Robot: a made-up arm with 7 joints. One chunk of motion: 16 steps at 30 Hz.
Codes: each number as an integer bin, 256 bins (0 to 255) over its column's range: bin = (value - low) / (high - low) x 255, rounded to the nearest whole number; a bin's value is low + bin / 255 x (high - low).
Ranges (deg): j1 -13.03..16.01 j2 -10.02..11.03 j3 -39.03..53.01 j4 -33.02..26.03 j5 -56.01..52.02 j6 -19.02..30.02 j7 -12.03..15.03
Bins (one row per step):
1: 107 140 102 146 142 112 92
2: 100 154 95 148 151 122 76
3: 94 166 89 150 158 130 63
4: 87 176 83 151 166 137 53
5: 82 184 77 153 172 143 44
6: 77 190 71 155 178 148 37
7: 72 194 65 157 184 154 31
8: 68 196 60 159 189 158 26
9: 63 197 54 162 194 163 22
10: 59 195 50 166 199 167 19
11: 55 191 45 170 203 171 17
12: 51 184 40 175 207 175 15
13: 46 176 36 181 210 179 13
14: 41 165 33 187 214 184 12
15: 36 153 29 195 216 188 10
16: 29 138 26 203 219 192 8
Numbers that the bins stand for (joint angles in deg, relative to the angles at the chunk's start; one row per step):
1: -0.84 1.54 -2.21 0.79 4.15 2.52 -2.27
2: -1.64 2.69 -4.74 1.25 7.96 4.44 -3.97
3: -2.33 3.68 -6.91 1.72 10.93 5.98 -5.34
4: -3.12 4.51 -9.07 1.95 14.32 7.33 -6.41
5: -3.69 5.17 -11.24 2.41 16.86 8.48 -7.36
6: -4.26 5.66 -13.40 2.87 19.40 9.44 -8.10
7: -4.83 5.99 -15.57 3.34 21.94 10.60 -8.74
8: -5.29 6.16 -17.37 3.80 24.06 11.37 -9.27
9: -5.86 6.24 -19.54 4.49 26.18 12.33 -9.70
10: -6.31 6.08 -20.98 5.42 28.30 13.10 -10.01
11: -6.77 5.75 -22.79 6.35 29.99 13.87 -10.23
12: -7.22 5.17 -24.59 7.50 31.68 14.63 -10.44
13: -7.79 4.51 -26.04 8.89 32.96 15.40 -10.65
14: -8.36 3.60 -27.12 10.28 34.65 16.37 -10.76
15: -8.93 2.61 -28.56 12.14 35.50 17.13 -10.97
16: -9.73 1.37 -29.65 13.99 36.77 17.90 -11.18

